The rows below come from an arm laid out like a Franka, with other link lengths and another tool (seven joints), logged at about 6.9 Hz.
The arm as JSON. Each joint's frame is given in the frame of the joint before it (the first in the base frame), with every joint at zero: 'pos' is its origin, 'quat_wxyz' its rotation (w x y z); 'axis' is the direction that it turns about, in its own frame. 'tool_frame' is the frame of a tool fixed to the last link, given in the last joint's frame.
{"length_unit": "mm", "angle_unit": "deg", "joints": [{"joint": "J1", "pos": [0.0, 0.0, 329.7], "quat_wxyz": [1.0, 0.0, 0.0, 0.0], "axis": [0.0, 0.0, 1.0]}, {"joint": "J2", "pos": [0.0, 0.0, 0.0], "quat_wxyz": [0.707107, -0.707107, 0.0, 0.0], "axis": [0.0, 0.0, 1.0]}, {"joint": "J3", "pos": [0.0, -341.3, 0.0], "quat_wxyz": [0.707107, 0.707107, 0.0, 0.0], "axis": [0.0, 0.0, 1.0]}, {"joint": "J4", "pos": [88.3, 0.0, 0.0], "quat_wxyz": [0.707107, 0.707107, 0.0, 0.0], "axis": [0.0, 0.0, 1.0]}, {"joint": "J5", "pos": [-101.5, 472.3, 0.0], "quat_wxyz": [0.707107, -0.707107, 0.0, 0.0], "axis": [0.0, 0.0, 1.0]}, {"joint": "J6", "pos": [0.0, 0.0, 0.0], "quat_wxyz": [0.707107, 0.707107, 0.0, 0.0], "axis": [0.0, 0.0, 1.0]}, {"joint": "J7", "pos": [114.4, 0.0, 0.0], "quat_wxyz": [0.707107, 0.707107, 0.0, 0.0], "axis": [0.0, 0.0, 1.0]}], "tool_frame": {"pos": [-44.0, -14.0, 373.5], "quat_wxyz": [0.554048, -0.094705, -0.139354, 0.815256]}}
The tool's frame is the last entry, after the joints.
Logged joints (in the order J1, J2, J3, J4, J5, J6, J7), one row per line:
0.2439 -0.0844 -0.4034 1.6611 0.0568 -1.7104 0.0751
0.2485 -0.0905 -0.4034 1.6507 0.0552 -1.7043 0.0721
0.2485 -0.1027 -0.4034 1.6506 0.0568 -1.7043 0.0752
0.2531 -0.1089 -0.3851 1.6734 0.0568 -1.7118 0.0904
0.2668 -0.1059 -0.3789 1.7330 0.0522 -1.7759 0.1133
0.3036 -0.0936 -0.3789 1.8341 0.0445 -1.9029 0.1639
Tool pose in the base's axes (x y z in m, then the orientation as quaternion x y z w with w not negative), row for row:
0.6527 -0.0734 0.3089 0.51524 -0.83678 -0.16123 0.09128
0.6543 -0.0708 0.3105 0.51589 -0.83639 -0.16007 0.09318
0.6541 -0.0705 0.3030 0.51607 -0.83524 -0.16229 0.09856
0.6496 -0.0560 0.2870 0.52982 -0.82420 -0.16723 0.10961
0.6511 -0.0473 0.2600 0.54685 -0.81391 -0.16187 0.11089
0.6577 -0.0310 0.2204 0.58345 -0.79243 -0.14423 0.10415
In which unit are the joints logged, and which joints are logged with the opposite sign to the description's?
The joints are logged in radians. Opposite sign: J2, J4, J6, J7.
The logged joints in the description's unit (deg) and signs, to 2 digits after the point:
13.97 4.84 -23.11 -95.17 3.25 98.00 -4.30
14.24 5.19 -23.11 -94.58 3.16 97.65 -4.13
14.24 5.88 -23.11 -94.57 3.25 97.65 -4.31
14.50 6.24 -22.06 -95.88 3.25 98.08 -5.18
15.29 6.07 -21.71 -99.29 2.99 101.75 -6.49
17.39 5.36 -21.71 -105.09 2.55 109.03 -9.39

